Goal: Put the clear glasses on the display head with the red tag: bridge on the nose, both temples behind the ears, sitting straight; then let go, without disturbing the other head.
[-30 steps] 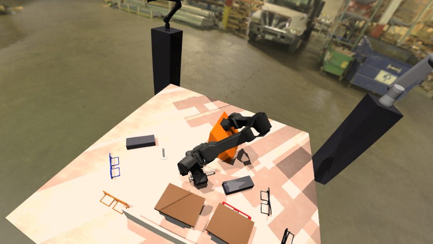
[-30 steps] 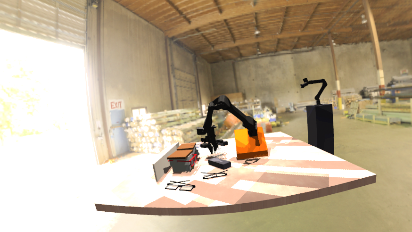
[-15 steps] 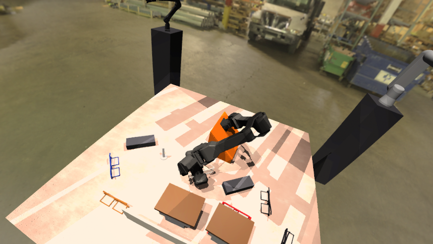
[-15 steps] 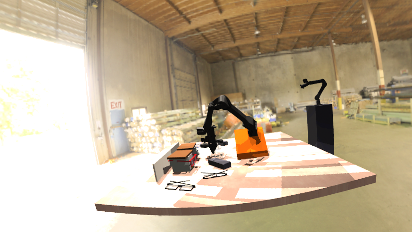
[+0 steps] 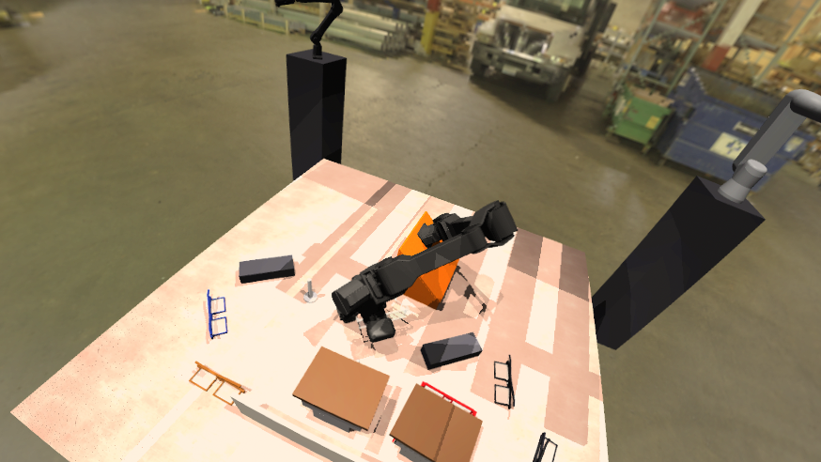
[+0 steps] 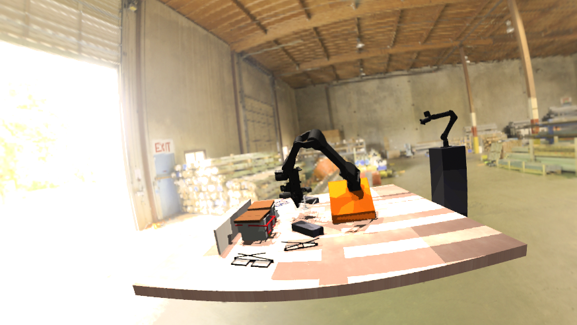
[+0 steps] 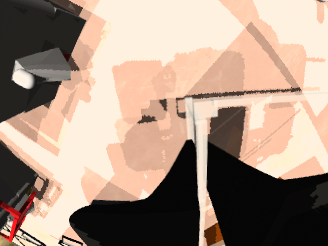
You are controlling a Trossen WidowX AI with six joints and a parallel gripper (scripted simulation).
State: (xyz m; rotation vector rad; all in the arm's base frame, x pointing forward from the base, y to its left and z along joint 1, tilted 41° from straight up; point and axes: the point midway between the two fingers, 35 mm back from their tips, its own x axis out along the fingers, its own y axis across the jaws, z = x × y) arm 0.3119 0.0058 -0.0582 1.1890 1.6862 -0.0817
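Right now the small post is 30 mm behind my gripper tip, 210 mm to the right of it and 40 mm below it. The rest, counted from my gripper tip: white panel (300 mm ahead, 140 mm to the left, 10 mm below).
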